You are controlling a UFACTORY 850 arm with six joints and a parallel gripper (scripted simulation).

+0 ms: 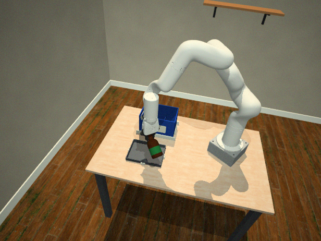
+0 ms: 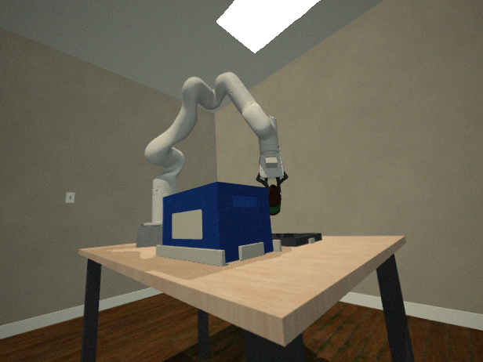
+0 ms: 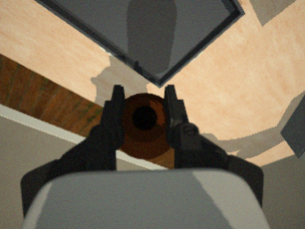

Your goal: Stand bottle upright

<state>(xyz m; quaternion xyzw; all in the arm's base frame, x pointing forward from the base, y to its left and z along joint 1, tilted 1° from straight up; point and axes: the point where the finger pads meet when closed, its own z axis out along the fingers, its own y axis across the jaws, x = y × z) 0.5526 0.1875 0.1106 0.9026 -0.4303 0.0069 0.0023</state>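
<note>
My hand is 30 mm past the bottle, 40 mm to the right of it and 30 mm above it. The rest, counted from my hand: dark tray: 20 mm ahead, 30 mm to the right, 190 mm below; then blue crate: 10 mm behind, 320 mm to the right, 120 mm below.
</note>
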